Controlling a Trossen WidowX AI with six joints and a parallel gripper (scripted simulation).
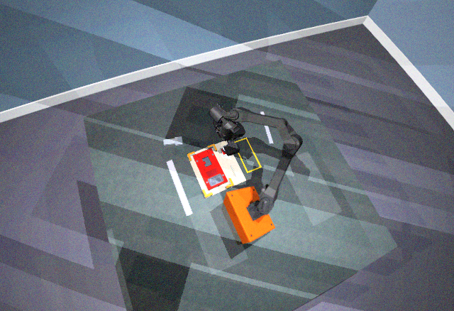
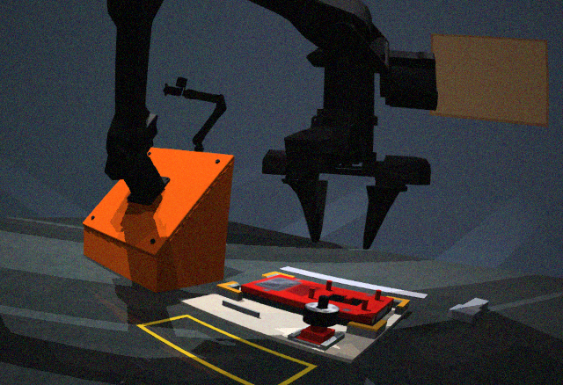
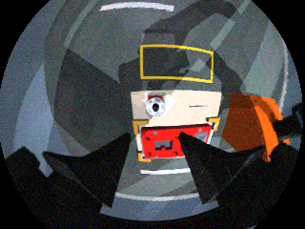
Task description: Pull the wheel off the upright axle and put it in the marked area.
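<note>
My gripper tip is now 8 cm above the wheel and 2 cm to the left of it. The rest, counted from my gripper tip: axle 9 cm below, 2 cm to the right.
</note>
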